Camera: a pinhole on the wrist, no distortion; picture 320 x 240 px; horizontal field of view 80.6 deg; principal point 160.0 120.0 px. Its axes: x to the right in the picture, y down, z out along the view. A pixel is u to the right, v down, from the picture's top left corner.
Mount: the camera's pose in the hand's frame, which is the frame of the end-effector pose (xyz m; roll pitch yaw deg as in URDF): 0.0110 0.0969 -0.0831 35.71 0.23 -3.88
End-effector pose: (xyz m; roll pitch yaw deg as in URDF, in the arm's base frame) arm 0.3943 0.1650 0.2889 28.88 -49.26 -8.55
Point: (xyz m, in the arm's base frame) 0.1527 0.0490 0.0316
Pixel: outside the picture
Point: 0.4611 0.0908 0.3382
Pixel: 258.6 33.8
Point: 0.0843 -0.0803 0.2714
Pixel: 86.7 123.8
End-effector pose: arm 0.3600 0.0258 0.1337 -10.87 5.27 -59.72
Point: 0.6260 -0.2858 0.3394
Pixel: outside the picture
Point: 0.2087 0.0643 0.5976
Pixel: 113.5 136.1
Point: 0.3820 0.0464 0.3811
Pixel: 141.0 174.8
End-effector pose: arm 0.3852 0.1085 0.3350 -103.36 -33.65 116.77
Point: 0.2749 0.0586 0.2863
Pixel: 135.3 166.3
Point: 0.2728 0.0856 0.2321
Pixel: 118.0 224.0
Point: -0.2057 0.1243 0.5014
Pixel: 264.4 184.8
